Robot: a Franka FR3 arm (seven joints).
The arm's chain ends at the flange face. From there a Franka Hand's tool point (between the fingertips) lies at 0.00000 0.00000 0.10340 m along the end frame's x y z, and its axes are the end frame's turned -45 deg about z.
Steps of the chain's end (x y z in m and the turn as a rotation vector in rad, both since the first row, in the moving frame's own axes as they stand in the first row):
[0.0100, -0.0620, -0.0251, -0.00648, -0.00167, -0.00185]
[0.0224, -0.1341, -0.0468, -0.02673, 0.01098, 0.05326]
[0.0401, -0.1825, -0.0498, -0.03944, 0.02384, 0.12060]
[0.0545, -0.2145, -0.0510, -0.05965, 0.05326, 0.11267]
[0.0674, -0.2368, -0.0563, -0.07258, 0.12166, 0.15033]
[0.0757, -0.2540, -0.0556, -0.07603, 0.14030, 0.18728]
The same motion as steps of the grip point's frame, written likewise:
[0.0503, -0.0364, -0.0251, -0.00340, -0.00576, -0.00185]
[0.1094, -0.0763, -0.0468, -0.02666, -0.01114, 0.05326]
[0.1560, -0.0961, -0.0499, -0.04475, -0.01103, 0.12060]
[0.1893, -0.1049, -0.0513, -0.07984, -0.00452, 0.11267]
[0.2176, -0.1054, -0.0573, -0.13735, 0.03470, 0.15033]
[0.2363, -0.1100, -0.0569, -0.15297, 0.04545, 0.18728]

